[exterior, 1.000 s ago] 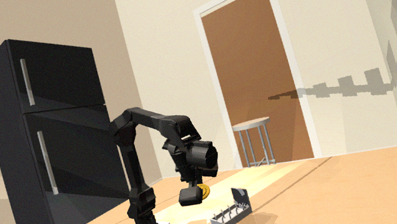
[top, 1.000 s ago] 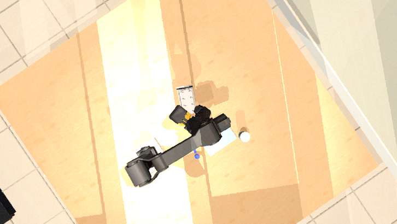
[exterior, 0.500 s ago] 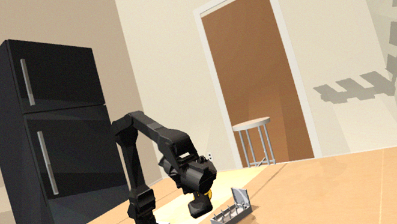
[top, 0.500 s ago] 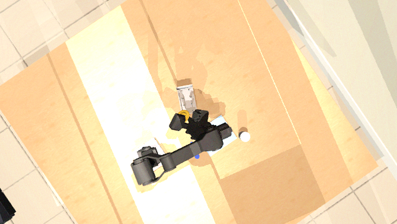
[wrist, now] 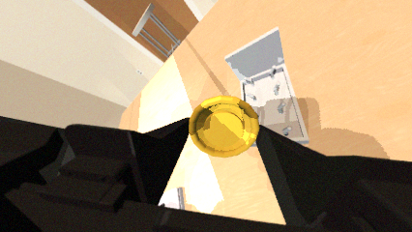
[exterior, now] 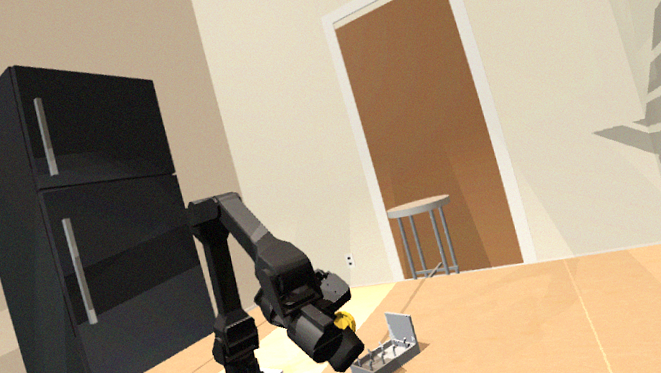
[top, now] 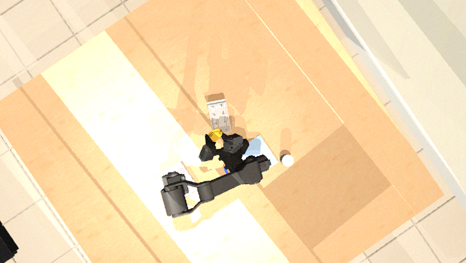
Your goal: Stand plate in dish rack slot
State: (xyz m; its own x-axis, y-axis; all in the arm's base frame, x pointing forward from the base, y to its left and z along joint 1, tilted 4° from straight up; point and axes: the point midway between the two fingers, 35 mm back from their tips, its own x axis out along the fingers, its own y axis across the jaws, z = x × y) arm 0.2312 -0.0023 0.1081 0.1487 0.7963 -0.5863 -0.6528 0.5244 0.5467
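Right now the dish rack is 60 mm ahead of my gripper tip, 30 mm to the left of it and 70 mm below it. Also, from my gripper tip: plate (10 mm to the right); light blue mat (30 mm ahead, 180 mm to the right, 90 mm below).
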